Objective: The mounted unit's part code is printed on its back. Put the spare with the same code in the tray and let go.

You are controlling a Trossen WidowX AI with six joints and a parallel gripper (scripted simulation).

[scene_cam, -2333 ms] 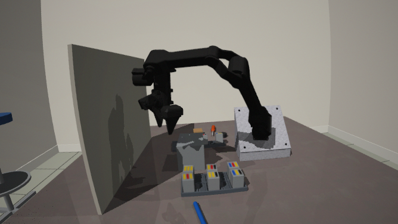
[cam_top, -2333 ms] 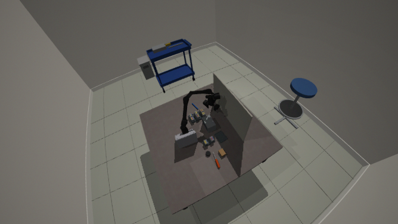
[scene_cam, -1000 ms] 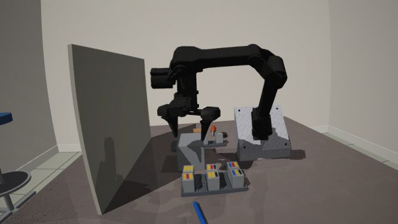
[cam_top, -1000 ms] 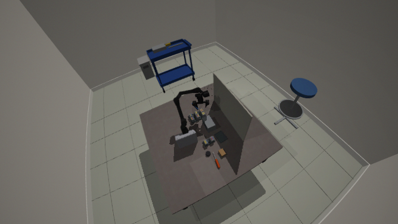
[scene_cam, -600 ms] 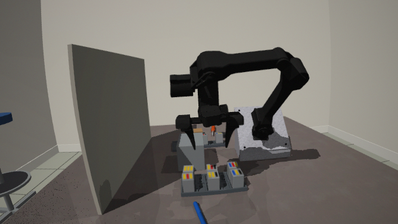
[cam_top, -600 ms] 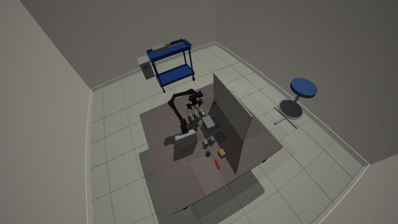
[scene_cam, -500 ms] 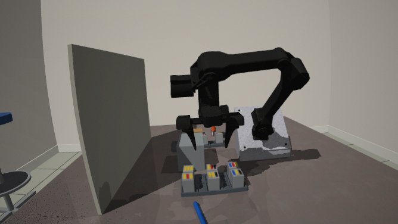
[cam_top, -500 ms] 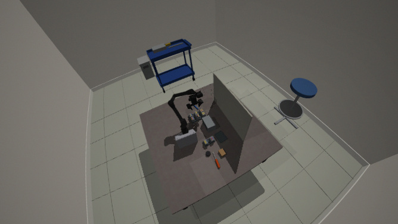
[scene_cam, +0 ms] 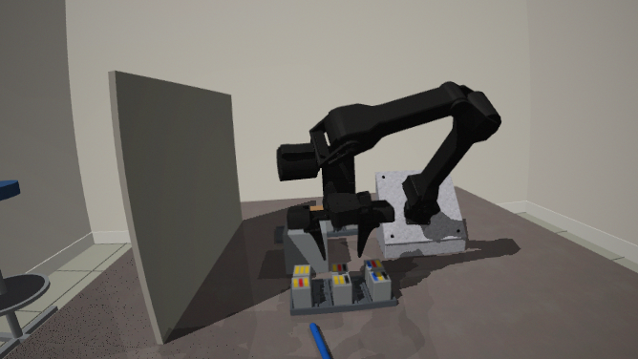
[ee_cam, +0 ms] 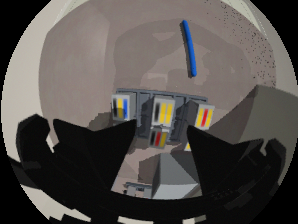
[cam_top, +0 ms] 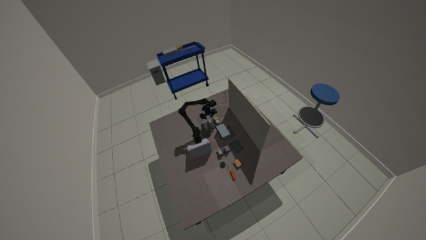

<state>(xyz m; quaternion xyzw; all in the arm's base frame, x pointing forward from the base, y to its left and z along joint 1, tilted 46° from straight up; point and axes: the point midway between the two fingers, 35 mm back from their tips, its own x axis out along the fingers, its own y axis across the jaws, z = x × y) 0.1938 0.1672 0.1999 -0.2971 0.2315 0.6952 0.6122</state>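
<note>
Now: the grey spare 60 mm below my gripper tip. Also, from my gripper tip: rack 10 mm ahead, 30 mm to the right, 90 mm below; grey mounted unit 90 mm ahead, 200 mm to the right, 50 mm below; blue rod 30 mm ahead, 150 mm to the left, 90 mm below.
</note>
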